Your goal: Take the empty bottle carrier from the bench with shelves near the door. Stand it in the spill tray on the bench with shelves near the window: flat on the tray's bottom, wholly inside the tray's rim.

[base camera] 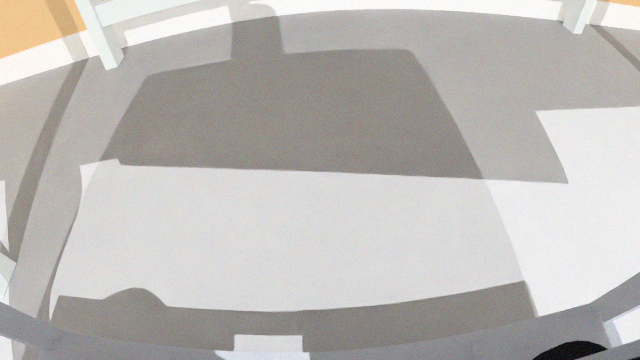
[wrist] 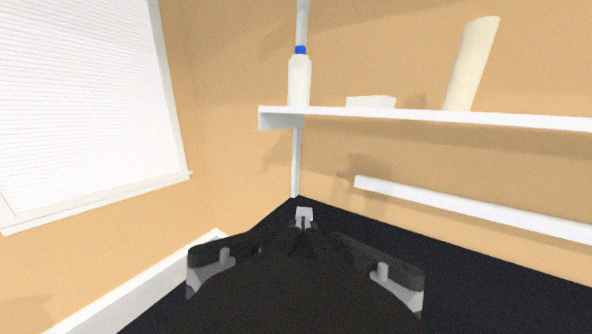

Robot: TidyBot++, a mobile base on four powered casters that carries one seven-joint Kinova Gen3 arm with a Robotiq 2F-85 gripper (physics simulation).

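My gripper (wrist: pixel 302 224) is shut with nothing between its fingertips. In the wrist view it points toward the corner of a black bench top (wrist: pixel 490 285), which lies below a wall shelf (wrist: pixel 425 115) and beside a window. The bottle carrier and the spill tray do not show in either view. Much of the bench top's near part is hidden behind the gripper's body.
A white bottle with a blue cap (wrist: pixel 299 80), a low white box (wrist: pixel 370 102) and a tilted cream cylinder (wrist: pixel 471 62) stand on the shelf. A white rail (wrist: pixel 465 207) runs below it. Pale bench legs (base camera: pixel 106 45) (base camera: pixel 579 17) stand near the wall in the base view.
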